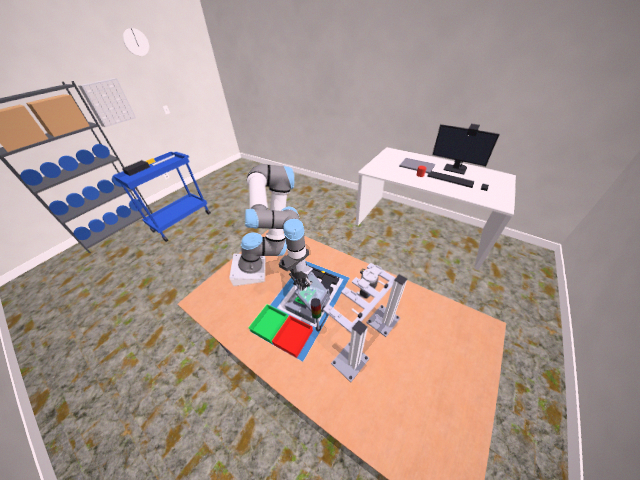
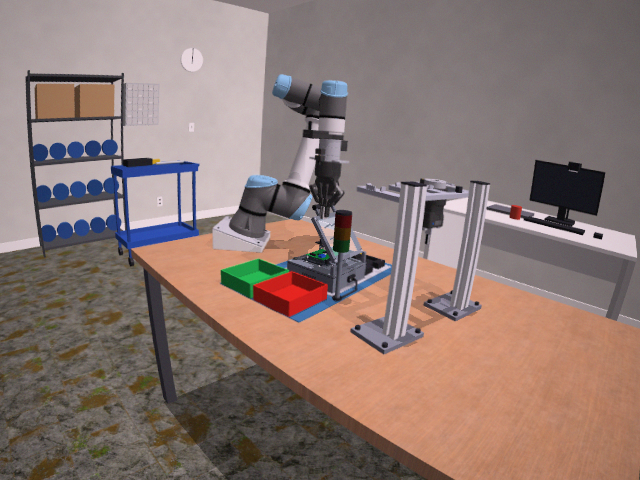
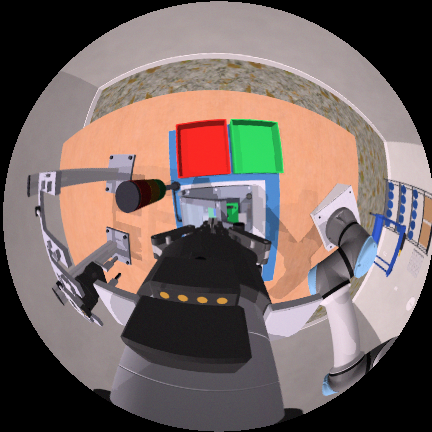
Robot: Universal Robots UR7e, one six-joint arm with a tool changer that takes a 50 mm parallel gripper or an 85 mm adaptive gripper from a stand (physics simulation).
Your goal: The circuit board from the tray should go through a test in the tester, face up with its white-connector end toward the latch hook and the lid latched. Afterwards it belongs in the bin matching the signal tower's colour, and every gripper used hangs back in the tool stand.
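Frame: origin at the arm's base, x left, y back, z up, level; centimetres.
Seen in the pictures: arm's base, origin of the base link: (image 1: 250, 264) (image 2: 246, 229) (image 3: 339, 224).
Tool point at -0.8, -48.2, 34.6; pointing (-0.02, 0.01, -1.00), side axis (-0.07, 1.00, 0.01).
Observation:
Offsets run from my tool point to a thing's top centre, as dx, dy, dz. "pt": to the spot under its first point.
My adaptive gripper (image 1: 305, 285) (image 2: 324, 212) (image 3: 212, 226) has its fingers together with nothing visible between them. Its tips are at the raised lid, close to its upper part; contact is unclear. The clear lid (image 1: 321, 291) (image 2: 322, 237) (image 3: 196, 210) of the grey tester {pt -5.2, -0.2, -34.3} (image 2: 309, 269) (image 3: 220, 192) is tilted partway open. A green circuit board {+3.9, +3.0, -30.7} (image 2: 318, 254) (image 3: 233, 212) lies in the tester under the lid. Its white-connector end and the latch hook cannot be made out. The signal tower {pt -5.9, -13.3, -15.8} (image 1: 315, 308) (image 2: 341, 232) (image 3: 145, 193) shows dark red, amber and green segments, none clearly lit.
The green bin (image 1: 267, 323) (image 2: 250, 279) (image 3: 256, 148) and red bin (image 1: 292, 336) (image 2: 289, 297) (image 3: 204, 149) stand side by side before the tester. The tool stand (image 1: 356, 348) (image 2: 408, 258) rises beyond the tower; another gripper (image 1: 368, 281) (image 2: 433, 212) hangs there.

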